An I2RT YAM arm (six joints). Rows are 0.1 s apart.
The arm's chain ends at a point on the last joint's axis. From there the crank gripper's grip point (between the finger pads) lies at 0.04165 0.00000 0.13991 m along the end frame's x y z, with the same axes.
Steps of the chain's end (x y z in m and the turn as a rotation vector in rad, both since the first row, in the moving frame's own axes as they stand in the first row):
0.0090 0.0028 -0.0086 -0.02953 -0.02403 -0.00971
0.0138 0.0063 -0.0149 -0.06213 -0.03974 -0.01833
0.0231 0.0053 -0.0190 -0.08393 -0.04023 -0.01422
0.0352 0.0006 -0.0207 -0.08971 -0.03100 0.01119
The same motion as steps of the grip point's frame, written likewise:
0.0056 0.0066 -0.0077 -0.02953 -0.02403 -0.00971
0.0083 0.0143 -0.0136 -0.06213 -0.03974 -0.01833
0.0175 0.0165 -0.0179 -0.08393 -0.04023 -0.01422
0.0308 0.0136 -0.0201 -0.08971 -0.03100 0.01119

